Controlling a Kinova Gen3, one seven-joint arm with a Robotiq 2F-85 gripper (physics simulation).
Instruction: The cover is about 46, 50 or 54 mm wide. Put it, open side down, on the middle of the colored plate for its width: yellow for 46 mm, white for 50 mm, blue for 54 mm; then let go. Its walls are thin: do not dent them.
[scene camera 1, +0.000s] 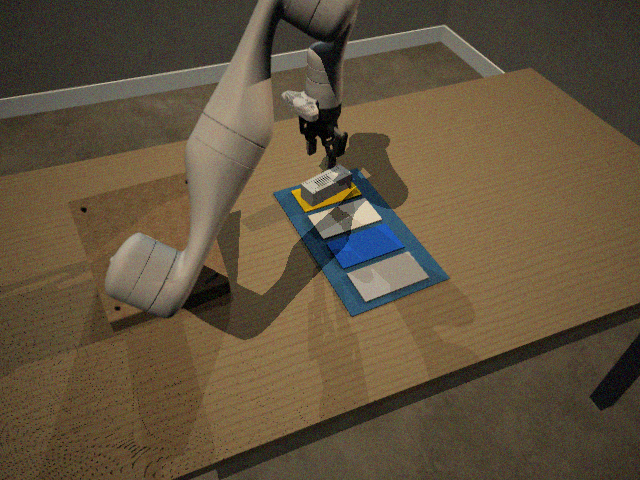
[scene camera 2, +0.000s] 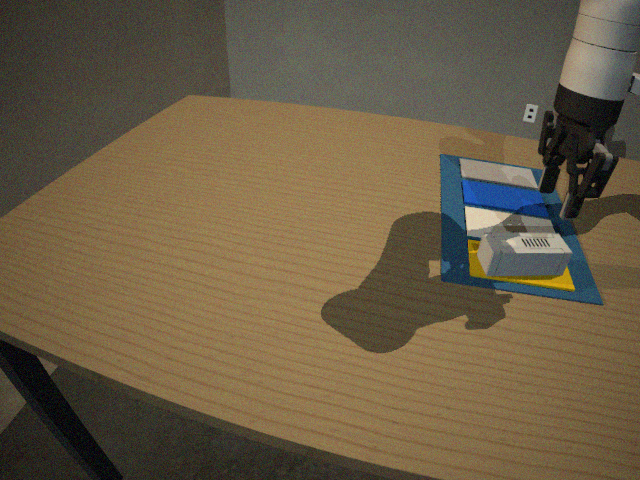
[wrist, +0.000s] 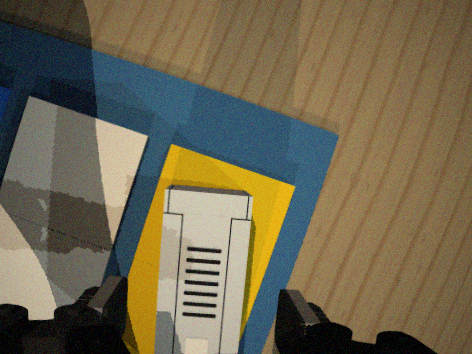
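The light grey cover (scene camera 1: 326, 187) (scene camera 2: 527, 259) (wrist: 206, 230) rests on the yellow plate (scene camera 1: 338, 199) (scene camera 2: 562, 282) (wrist: 220, 171), slotted face up. It is turned some degrees from the plate's long edges; in the wrist view yellow shows at its far end and both sides. Its near end is cut off in that view. My gripper (scene camera 1: 321, 156) (scene camera 2: 559, 200) (wrist: 202, 307) is open and empty, above the cover and apart from it, a fingertip to each side in the wrist view. The white plate (scene camera 1: 370, 212) (scene camera 2: 483, 222) (wrist: 120, 150) and blue plate (scene camera 1: 369, 242) (scene camera 2: 501, 197) bear nothing.
A grey plate (scene camera 1: 388, 277) (scene camera 2: 496, 172) lies beyond the blue one on the dark blue mat (scene camera 1: 438, 277) (scene camera 2: 452, 206) (wrist: 315, 150). The arm stands over a wooden base board (scene camera 1: 139, 206). The arm's shadow crosses the plates and the table (scene camera 1: 491, 180) (scene camera 2: 206, 232).
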